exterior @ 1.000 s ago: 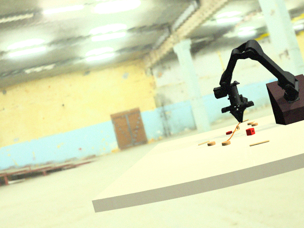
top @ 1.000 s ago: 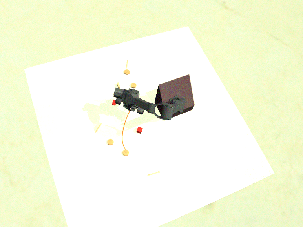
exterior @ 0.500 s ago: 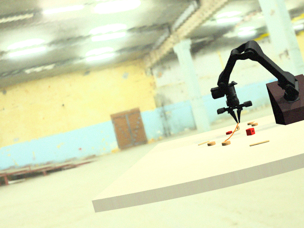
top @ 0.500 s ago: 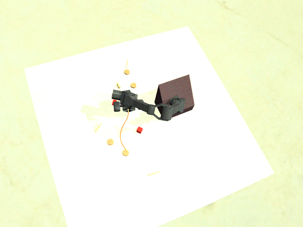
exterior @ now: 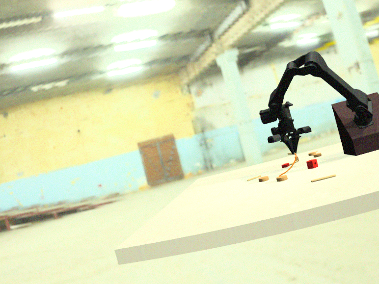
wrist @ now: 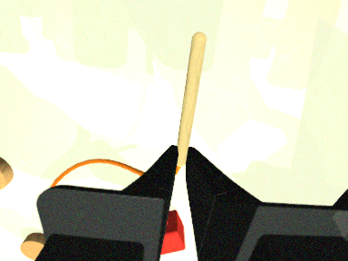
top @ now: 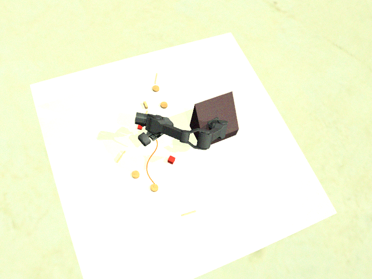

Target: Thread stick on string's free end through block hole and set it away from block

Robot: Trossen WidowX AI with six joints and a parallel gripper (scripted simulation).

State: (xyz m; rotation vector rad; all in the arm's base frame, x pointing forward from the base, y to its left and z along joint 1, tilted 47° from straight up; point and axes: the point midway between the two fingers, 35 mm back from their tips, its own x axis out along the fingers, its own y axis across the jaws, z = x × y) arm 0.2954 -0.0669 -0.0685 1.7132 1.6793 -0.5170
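Right now my gripper tip is 10 mm to the left of the thin wooden stick. From my gripper tip the other things lie so: red block: 30 mm behind, 130 mm to the left, 40 mm below; small pale block: 60 mm behind, 230 mm to the right, 50 mm below; round wooden button: 120 mm ahead, 220 mm to the left, 50 mm below.
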